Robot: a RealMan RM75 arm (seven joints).
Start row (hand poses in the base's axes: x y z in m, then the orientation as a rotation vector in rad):
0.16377 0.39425 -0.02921 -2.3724 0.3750 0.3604
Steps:
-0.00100 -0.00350 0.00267 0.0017 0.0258 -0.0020
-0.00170 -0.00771 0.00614 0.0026 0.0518 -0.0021
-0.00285 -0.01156 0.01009 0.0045 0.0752 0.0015
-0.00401 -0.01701 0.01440 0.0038 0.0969 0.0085
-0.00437 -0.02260 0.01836 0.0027 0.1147 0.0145
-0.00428 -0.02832 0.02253 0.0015 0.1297 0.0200
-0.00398 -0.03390 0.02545 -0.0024 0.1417 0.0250
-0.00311 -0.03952 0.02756 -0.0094 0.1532 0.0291
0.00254 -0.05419 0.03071 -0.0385 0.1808 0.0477
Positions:
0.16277 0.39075 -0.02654 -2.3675 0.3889 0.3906
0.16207 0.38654 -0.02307 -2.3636 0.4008 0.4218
0.16092 0.38269 -0.01912 -2.3597 0.4069 0.4517
0.15976 0.37724 -0.01481 -2.3591 0.4088 0.4809
0.15940 0.37165 -0.01085 -2.3591 0.4102 0.5049
0.15949 0.36593 -0.00668 -2.3593 0.4110 0.5254
0.15979 0.36035 -0.00376 -2.3624 0.4116 0.5419
0.16066 0.35473 -0.00165 -2.3684 0.4139 0.5572
0.16631 0.34006 0.00150 -2.3966 0.4124 0.5975

